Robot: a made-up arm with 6 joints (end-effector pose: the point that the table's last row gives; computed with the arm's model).
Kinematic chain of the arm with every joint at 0, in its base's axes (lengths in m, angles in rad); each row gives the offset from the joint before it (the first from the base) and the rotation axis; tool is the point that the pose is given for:
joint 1: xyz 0 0 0.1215 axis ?
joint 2: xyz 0 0 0 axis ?
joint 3: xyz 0 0 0.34 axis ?
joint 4: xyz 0 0 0 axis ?
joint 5: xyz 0.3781 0 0 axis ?
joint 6: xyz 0 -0.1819 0 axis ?
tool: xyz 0 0 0
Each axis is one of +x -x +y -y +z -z.
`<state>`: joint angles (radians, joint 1 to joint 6).
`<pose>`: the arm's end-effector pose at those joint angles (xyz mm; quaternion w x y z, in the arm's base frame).
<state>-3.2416 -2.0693 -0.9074 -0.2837 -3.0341 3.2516</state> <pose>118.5 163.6 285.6 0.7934 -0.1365 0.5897 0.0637</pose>
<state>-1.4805 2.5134 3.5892 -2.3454 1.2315 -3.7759</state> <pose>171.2 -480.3 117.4 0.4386 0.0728 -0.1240 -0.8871</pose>
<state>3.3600 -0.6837 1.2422 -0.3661 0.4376 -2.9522</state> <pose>241.6 227.6 762.2 0.9012 0.0783 -0.3777 0.1974</pose>
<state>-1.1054 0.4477 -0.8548 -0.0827 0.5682 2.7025</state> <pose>-57.5 -289.5 59.4 0.3732 -0.7121 0.5691 0.1726</pose>
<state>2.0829 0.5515 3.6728 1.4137 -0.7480 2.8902</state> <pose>124.5 -163.5 239.1 0.8032 -0.5716 0.0404 -0.1629</pose>
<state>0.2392 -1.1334 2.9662 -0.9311 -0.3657 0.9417</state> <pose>-600.8 -258.3 40.1 0.3464 0.0166 0.9310 0.1143</pose>
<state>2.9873 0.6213 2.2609 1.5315 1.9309 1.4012</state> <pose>10.4 5.6 762.7 0.3329 0.5687 -0.4705 -0.5868</pose>
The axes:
joint 1: +z
joint 2: +y
joint 3: -y
joint 4: -x
joint 5: -y
joint 6: -x

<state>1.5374 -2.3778 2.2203 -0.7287 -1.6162 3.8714</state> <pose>122.3 -402.9 -485.9 0.3497 -0.1818 0.2706 -0.8783</pose>
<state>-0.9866 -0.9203 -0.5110 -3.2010 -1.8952 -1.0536</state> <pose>191.2 40.1 487.8 0.1821 0.5088 0.2280 0.8099</pose>
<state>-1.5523 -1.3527 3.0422 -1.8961 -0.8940 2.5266</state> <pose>46.8 614.7 -110.3 0.8091 0.4637 0.3056 -0.1921</pose>
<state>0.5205 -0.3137 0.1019 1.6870 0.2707 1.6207</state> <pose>135.3 101.9 762.9 0.0533 0.9050 0.3600 0.2205</pose>
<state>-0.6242 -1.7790 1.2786 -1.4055 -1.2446 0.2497</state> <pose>-580.9 381.5 261.7 0.5439 -0.5941 -0.5054 0.3094</pose>
